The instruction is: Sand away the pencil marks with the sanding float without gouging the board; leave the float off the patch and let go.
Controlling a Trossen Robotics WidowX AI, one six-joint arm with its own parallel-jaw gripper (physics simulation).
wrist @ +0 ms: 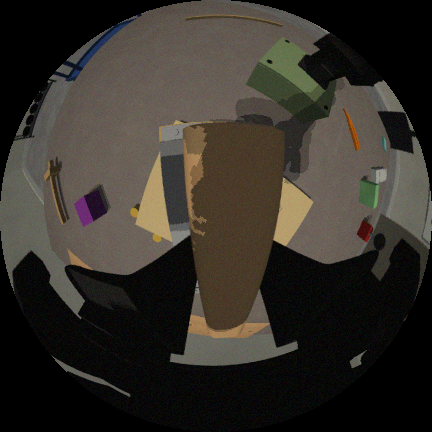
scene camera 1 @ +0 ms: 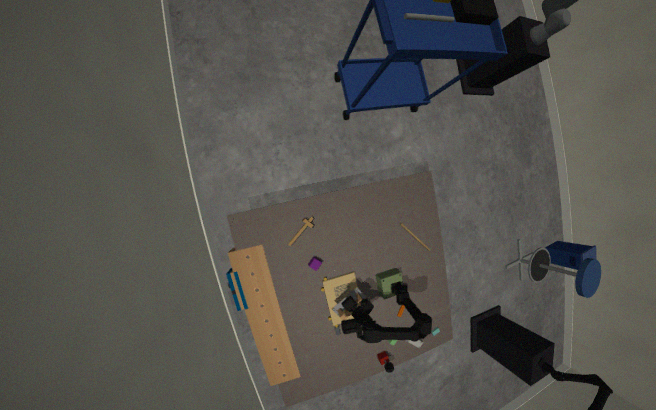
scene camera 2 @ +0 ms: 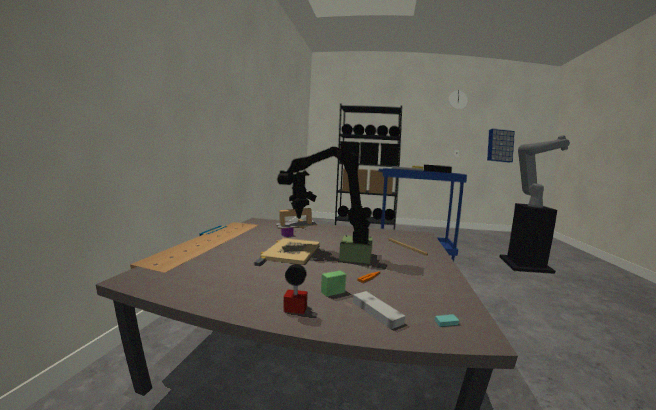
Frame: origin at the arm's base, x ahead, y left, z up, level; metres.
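Seen in the pictures: gripper, between the fingertips: [wrist: 223, 236] [scene camera 1: 352, 304] [scene camera 2: 298, 218]; arm's base, origin of its link: [wrist: 314, 70] [scene camera 1: 396, 287] [scene camera 2: 361, 241].
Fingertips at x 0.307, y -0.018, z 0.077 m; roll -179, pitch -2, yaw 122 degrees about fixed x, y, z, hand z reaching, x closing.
Note:
Offsets run from my fingertips to a thing's top centre. "spot": to the spot under its first point. Level surfaces: height alone.
The sanding float @[0.012 m ahead, 0.007 m left, 0.047 m up] [scene camera 1: 339, 307] [scene camera 2: 283, 218] [wrist: 235, 200] has a tan wooden handle over a grey plate. My gripper [scene camera 2: 300, 214] [wrist: 223, 236] is shut on its handle and holds it in the air over the pale yellow board @[0.014 m ahead, 0.039 m left, 0.141 m down] [scene camera 1: 329, 296] [scene camera 2: 280, 256] [wrist: 296, 206], with a gap under the plate in scene camera 2. Dark pencil marks @[spot: 0.019 m ahead, 0.030 m right, 0.140 m down] [scene camera 1: 341, 289] show on the board beside the float in scene camera 1. The float, the arm and shadow hide the rest of the patch. In the wrist view the handle hides the middle of the board.
The arm's green base block [scene camera 1: 389, 283] [scene camera 2: 356, 250] [wrist: 290, 80] stands beside the board. A purple cube @[0.151 m ahead, 0.227 m right, 0.109 m down] [scene camera 1: 315, 263] [scene camera 2: 287, 232] [wrist: 91, 205], a wooden hammer-like piece @[0.199 m ahead, 0.425 m right, 0.113 m down] [scene camera 1: 301, 231], a long plank [scene camera 1: 265, 315] and a green block @[0.273 m back, 0.392 m left, 0.091 m down] [scene camera 2: 333, 283] are also on the table @[0.158 m down] [scene camera 2: 225, 300].

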